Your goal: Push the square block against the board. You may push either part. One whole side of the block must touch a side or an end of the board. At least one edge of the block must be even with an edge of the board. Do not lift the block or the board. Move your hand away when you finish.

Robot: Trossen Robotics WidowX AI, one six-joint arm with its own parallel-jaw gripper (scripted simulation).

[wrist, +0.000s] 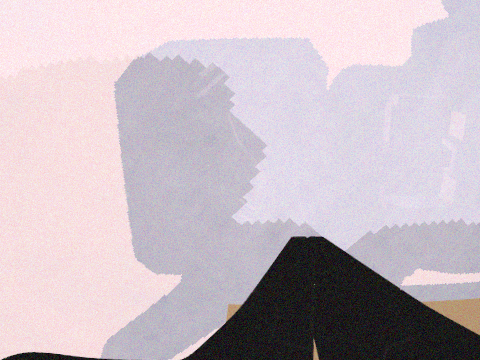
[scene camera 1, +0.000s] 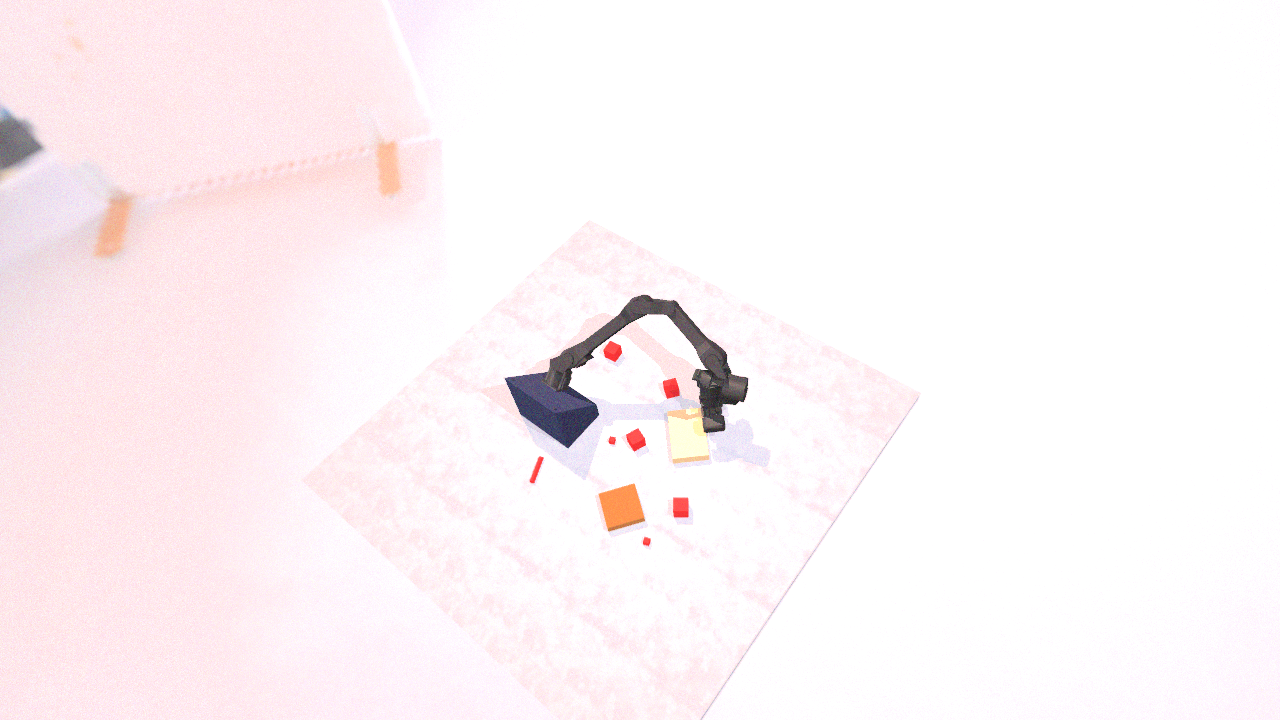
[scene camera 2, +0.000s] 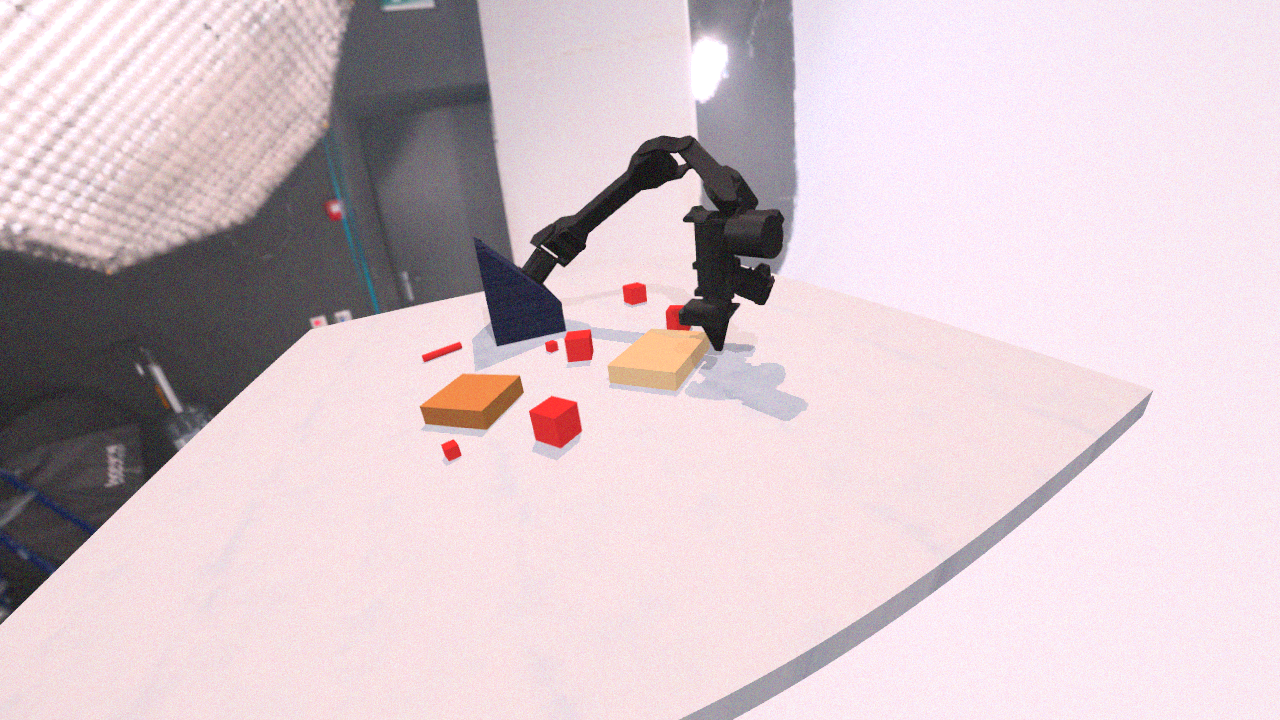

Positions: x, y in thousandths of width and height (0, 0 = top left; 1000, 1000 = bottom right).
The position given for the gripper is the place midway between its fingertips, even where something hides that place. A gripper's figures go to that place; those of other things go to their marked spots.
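An orange square block (scene camera 1: 486, 703) sits 2.01 m from the lens, while a tan board (scene camera 1: 538, 612) is 2.08 m from the lens. The gripper (scene camera 1: 555, 578) is 2.15 m from the lens.
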